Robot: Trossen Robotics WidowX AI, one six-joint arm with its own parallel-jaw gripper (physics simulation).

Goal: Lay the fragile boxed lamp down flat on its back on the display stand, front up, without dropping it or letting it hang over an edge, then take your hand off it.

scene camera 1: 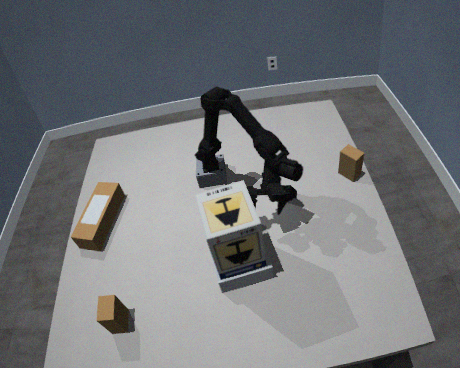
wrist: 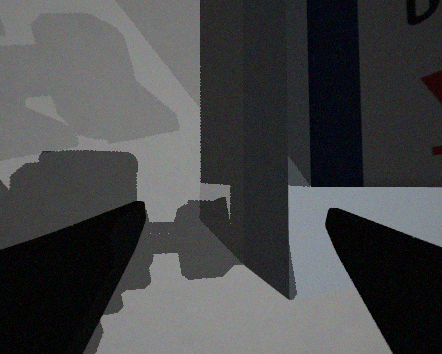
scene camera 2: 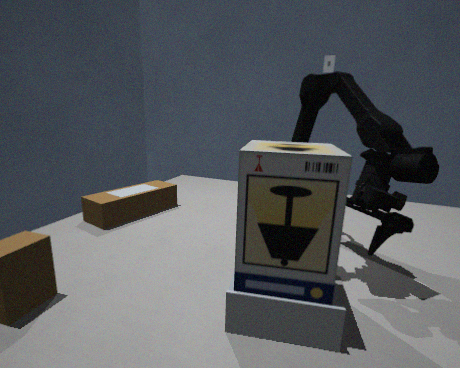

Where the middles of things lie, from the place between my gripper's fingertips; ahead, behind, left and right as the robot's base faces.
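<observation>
The boxed lamp (scene camera 2: 291, 201) is 11 cm ahead of my hand, 13 cm to the right of it and 10 cm above it. With the low grey display stand (scene camera 2: 309, 324), I find my hand 8 cm short of the stand and 12 cm to the left of it, and my hand is 5 cm above it.
</observation>
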